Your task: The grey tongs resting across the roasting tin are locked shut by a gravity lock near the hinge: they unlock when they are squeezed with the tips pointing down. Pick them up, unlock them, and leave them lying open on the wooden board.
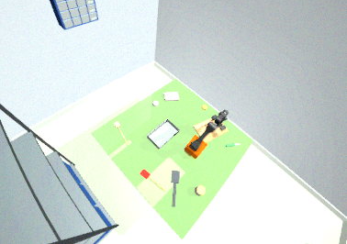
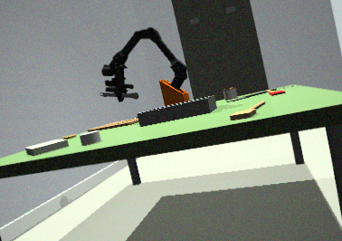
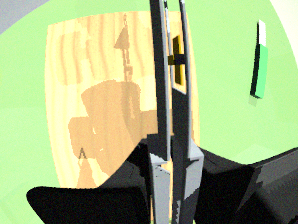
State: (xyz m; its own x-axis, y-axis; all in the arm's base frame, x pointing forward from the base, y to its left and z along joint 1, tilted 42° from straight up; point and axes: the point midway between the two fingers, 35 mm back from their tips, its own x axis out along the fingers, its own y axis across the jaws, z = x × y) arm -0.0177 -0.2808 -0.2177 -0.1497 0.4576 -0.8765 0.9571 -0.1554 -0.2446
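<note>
Right now the wooden board is 13 cm below my gripper tip, 4 cm ahead of it and 1 cm to the right of it. From my gripper tip the other things lie so: yellow disc: 28 cm ahead, 20 cm to the right, 13 cm below; roasting tin: 46 cm to the left, 36 cm ahead, 11 cm below; white block: 67 cm ahead, 12 cm below, 1 cm to the left.
</note>
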